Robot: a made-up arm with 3 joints. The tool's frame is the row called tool.
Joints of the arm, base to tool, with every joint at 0 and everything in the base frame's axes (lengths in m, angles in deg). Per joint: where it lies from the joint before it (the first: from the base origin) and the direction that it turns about. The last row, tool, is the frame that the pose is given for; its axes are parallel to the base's.
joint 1: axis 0 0 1 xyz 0 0 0.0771
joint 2: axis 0 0 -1 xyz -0.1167 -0.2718 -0.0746
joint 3: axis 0 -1 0 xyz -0.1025 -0.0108 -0.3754
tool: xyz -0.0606 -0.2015 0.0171
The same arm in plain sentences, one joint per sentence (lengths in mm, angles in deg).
The arm has three revolute joints in a row. What follows holds with every joint at zero, and every direction is one of the base frame's.
Joint 1 sits 77.1 mm along +z from the base frame's origin and rotates about +z.
Joint 2 sits 116.7 mm along -x and 271.8 mm along -y and 74.6 mm along -z from joint 1 and rotates about -z.
Joint 3 sits 102.5 mm along -x and 10.8 mm along -y and 375.4 mm along -z from joint 2 and rotates about -y.
The tool frame, which is the frame that the pose is given for, sits 60.6 mm along -x and 201.5 mm along -y and 17.1 mm along +z from joint 3; its axes are parallel to the base frame's.

